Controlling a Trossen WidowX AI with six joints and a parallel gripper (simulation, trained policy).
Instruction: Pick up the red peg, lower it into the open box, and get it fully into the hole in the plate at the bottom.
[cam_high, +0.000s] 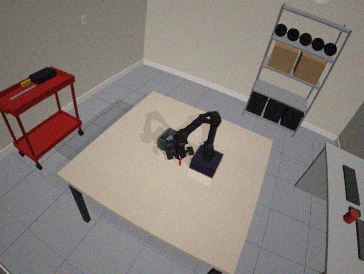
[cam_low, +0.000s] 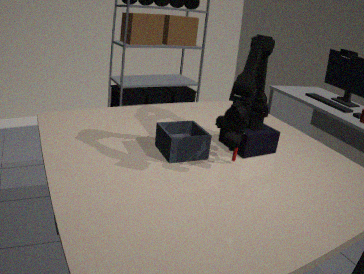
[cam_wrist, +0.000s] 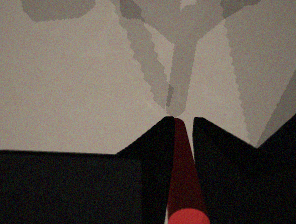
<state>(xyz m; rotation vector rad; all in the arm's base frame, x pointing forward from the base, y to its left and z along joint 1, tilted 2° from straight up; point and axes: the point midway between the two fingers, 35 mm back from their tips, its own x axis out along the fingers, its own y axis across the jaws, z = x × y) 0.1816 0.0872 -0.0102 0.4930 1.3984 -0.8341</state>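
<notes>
The grey box is 13 cm ahead of my gripper tip, 14 cm to the right of it and 3 cm below it. From my gripper tip the other things lie so: red peg: 1 cm behind, 1 cm to the left.
</notes>
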